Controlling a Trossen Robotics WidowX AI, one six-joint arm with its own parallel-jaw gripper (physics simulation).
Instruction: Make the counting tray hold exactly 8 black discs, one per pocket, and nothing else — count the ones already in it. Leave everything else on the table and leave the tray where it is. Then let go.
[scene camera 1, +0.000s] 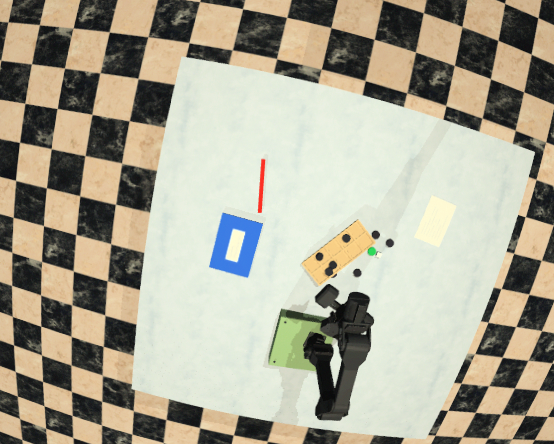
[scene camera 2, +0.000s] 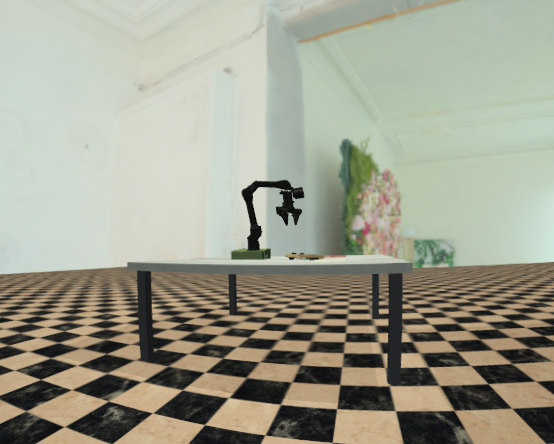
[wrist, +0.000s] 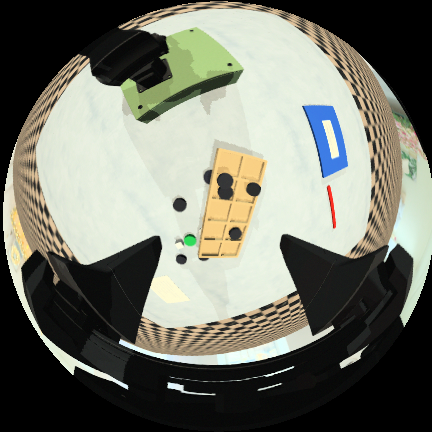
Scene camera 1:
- my gripper: 342, 295
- tan counting tray: 342, 253
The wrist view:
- my gripper: 221, 241
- tan counting tray: 220, 215
